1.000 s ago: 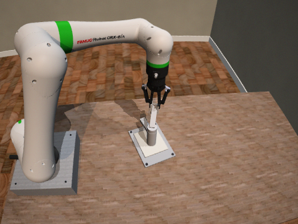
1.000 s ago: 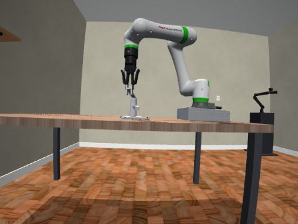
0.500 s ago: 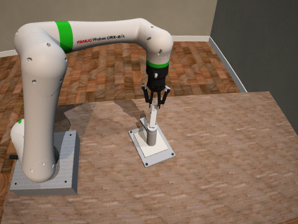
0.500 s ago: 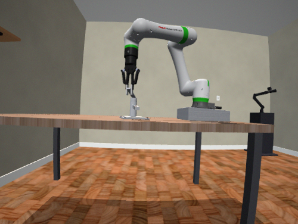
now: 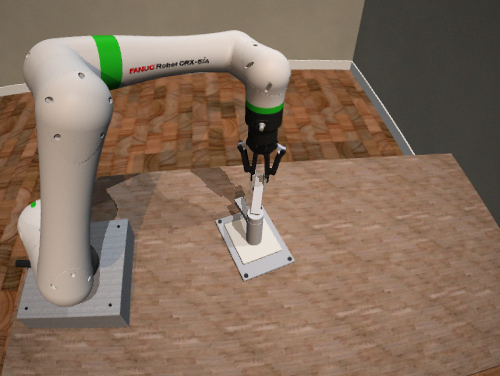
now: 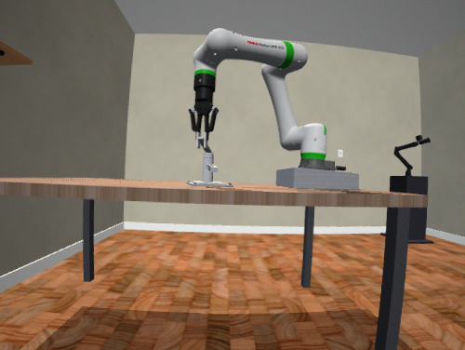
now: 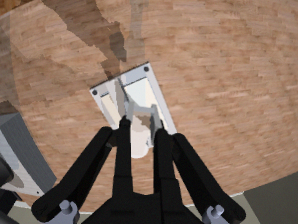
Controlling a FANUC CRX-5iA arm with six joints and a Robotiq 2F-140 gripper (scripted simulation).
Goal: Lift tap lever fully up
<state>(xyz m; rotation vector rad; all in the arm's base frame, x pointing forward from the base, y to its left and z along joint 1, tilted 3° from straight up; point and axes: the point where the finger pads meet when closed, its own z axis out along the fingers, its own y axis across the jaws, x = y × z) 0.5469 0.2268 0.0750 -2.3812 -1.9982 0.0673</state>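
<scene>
The lever lies 1 cm behind my hand, 4 cm to the right of it and 2 cm below it. The rest, counted from my hand: tap (2 cm behind, 6 cm to the right, 8 cm below).
</scene>
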